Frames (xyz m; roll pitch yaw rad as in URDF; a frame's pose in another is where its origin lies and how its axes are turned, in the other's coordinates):
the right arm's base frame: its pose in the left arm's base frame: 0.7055 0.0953 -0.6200 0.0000 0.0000 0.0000
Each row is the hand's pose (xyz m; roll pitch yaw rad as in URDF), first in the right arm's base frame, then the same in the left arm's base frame.
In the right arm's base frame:
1: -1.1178 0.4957 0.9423 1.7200 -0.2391 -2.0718
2: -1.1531 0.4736 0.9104 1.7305 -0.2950 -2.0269
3: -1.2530 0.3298 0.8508 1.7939 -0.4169 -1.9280
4: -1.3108 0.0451 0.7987 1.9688 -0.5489 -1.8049
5: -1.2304 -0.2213 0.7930 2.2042 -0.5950 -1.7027
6: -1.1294 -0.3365 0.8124 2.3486 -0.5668 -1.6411
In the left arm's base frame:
1: -0.4123 0.5910 0.3223 1.7200 -0.2391 -2.0718
2: -0.4476 0.5689 0.2904 1.7305 -0.2950 -2.0269
3: -0.5475 0.4251 0.2308 1.7939 -0.4169 -1.9280
4: -0.6053 0.1404 0.1787 1.9688 -0.5489 -1.8049
5: -0.5249 -0.1260 0.1730 2.2042 -0.5950 -1.7027
6: -0.4239 -0.2412 0.1924 2.3486 -0.5668 -1.6411

